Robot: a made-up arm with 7 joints. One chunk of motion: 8 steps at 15 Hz.
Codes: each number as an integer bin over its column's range. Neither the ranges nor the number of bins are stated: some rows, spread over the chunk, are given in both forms.
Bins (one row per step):
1: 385 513 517 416 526 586 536
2: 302 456 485 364 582 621 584
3: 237 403 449 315 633 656 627
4: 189 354 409 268 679 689 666
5: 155 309 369 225 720 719 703
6: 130 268 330 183 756 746 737
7: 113 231 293 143 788 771 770
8: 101 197 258 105 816 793 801
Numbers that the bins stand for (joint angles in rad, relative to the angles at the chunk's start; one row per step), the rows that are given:
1: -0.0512 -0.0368 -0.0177 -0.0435 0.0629 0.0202 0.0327
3: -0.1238 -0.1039 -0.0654 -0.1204 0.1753 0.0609 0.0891
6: -0.1762 -0.1864 -0.1488 -0.2208 0.3046 0.1131 0.1574
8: -0.1905 -0.2297 -0.1992 -0.2801 0.3677 0.1404 0.1971
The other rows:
2: -0.0919 -0.0716 -0.0402 -0.0831 0.1217 0.0405 0.0624
4: -0.1473 -0.1338 -0.0934 -0.1561 0.2237 0.0800 0.1133
5: -0.1640 -0.1613 -0.1214 -0.1888 0.2668 0.0974 0.1363
7: -0.1846 -0.2089 -0.1747 -0.2512 0.3382 0.1276 0.1779

